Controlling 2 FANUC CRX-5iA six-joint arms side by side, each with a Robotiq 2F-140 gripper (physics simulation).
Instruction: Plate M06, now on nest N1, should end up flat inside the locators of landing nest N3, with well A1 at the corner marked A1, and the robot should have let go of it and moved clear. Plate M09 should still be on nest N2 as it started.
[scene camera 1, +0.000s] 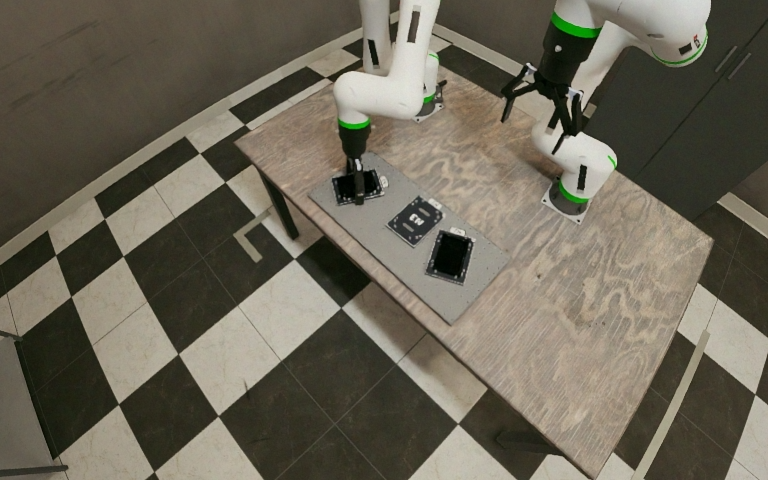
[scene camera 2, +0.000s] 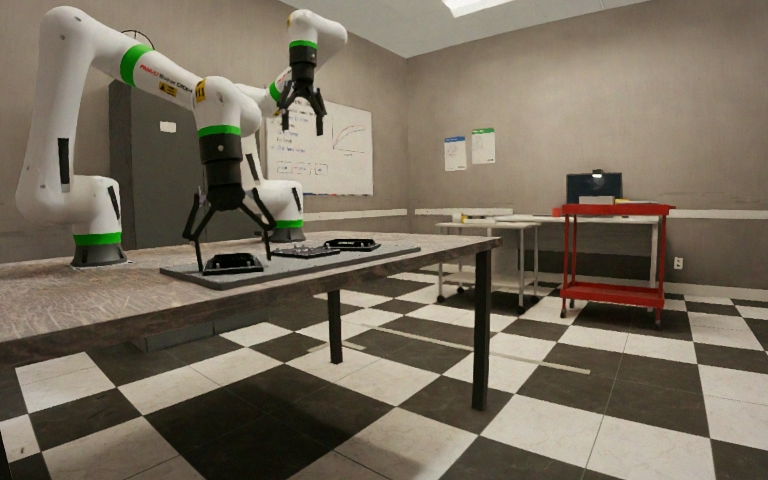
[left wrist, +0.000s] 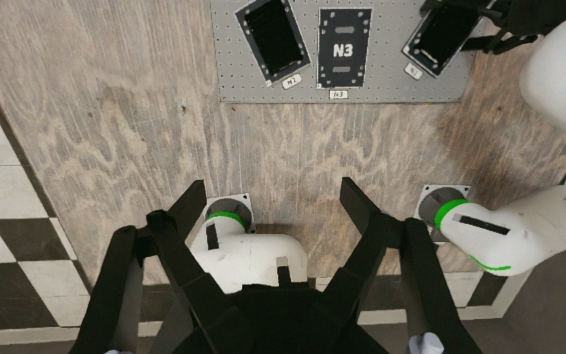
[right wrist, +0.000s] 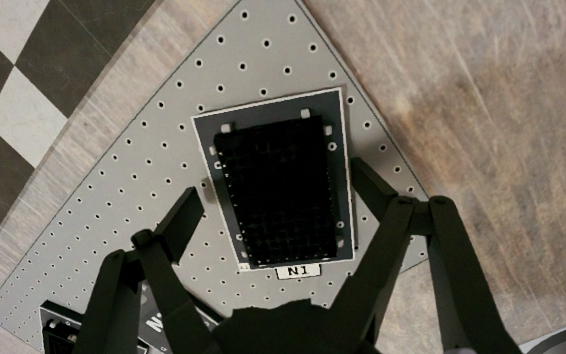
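Plate M06 (scene camera 1: 344, 187) (scene camera 2: 233, 261) (left wrist: 445, 32) (right wrist: 280, 190), black, lies on nest N1 (right wrist: 270, 112). My right gripper (scene camera 1: 359, 198) (scene camera 2: 233, 263) (right wrist: 274, 185) is open and low over N1, one finger beyond each long side of the plate, with a gap between each fingertip and the plate in the right wrist view. Landing nest N3 (scene camera 1: 425, 219) (scene camera 2: 308, 251) (left wrist: 344, 40) is bare, its printed label showing. Plate M09 (scene camera 1: 451, 255) (scene camera 2: 352, 243) (left wrist: 275, 37) lies on nest N2. My left gripper (scene camera 1: 529, 133) (scene camera 2: 303, 132) (left wrist: 274, 190) is open, high above the table and away from the nests.
The nests stand on a grey perforated board (scene camera 1: 396, 257) (left wrist: 390, 92) (right wrist: 150, 185) on the wooden table (scene camera 1: 566, 294). N3 lies between N1 and N2. Both arm bases (scene camera 1: 566, 204) (scene camera 2: 98, 254) are bolted to the tabletop. A red cart (scene camera 2: 617, 295) stands farther off.
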